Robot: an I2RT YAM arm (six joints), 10 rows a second.
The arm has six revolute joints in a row. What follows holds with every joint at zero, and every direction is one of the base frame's.
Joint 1 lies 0.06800 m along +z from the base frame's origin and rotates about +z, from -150.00 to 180.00 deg.
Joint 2 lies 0.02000 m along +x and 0.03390 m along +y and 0.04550 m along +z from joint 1 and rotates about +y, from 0.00 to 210.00 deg.
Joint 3 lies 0.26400 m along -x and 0.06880 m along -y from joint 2 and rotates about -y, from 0.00 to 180.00 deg.
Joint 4 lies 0.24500 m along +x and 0.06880 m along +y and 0.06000 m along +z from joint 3 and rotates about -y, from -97.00 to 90.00 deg.
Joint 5 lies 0.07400 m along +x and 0.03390 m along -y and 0.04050 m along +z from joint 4 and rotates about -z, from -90.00 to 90.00 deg.
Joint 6 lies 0.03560 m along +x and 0.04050 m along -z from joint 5 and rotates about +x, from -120.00 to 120.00 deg.
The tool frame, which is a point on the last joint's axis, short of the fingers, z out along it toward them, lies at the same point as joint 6; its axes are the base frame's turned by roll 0.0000, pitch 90.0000 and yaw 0.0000 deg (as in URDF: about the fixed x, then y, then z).
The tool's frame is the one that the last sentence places.
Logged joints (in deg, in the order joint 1, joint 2, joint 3, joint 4, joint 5, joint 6), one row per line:
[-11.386 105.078 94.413 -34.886 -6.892 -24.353]
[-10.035 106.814 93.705 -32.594 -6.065 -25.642]
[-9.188 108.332 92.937 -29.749 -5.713 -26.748]
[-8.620 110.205 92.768 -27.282 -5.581 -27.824]
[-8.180 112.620 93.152 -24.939 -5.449 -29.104]
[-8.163 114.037 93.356 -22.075 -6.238 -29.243]
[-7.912 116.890 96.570 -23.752 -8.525 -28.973]
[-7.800 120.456 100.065 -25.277 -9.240 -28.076]
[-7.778 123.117 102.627 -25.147 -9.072 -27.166]
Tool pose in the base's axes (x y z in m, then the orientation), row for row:
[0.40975 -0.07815 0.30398 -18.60 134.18 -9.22]
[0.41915 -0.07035 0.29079 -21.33 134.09 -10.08]
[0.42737 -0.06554 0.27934 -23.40 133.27 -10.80]
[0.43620 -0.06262 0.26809 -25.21 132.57 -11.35]
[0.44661 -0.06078 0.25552 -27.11 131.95 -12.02]
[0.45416 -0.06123 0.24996 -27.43 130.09 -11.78]
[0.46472 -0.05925 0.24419 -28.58 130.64 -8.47]
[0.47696 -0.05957 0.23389 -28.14 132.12 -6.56]
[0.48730 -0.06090 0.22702 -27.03 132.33 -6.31]
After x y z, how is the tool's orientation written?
As a rotation vector, in degrees.
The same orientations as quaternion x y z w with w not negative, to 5 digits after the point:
[-0.12691 0.91556 -0.06291 0.37641]
[-0.14533 0.91364 -0.06868 0.37340]
[-0.15969 0.90948 -0.07370 0.37672]
[-0.17225 0.90580 -0.07755 0.37928]
[-0.18536 0.90218 -0.08218 0.38074]
[-0.18880 0.89542 -0.08108 0.39497]
[-0.19633 0.89743 -0.05818 0.39075]
[-0.19240 0.90334 -0.04485 0.38073]
[-0.18483 0.90489 -0.04315 0.38099]

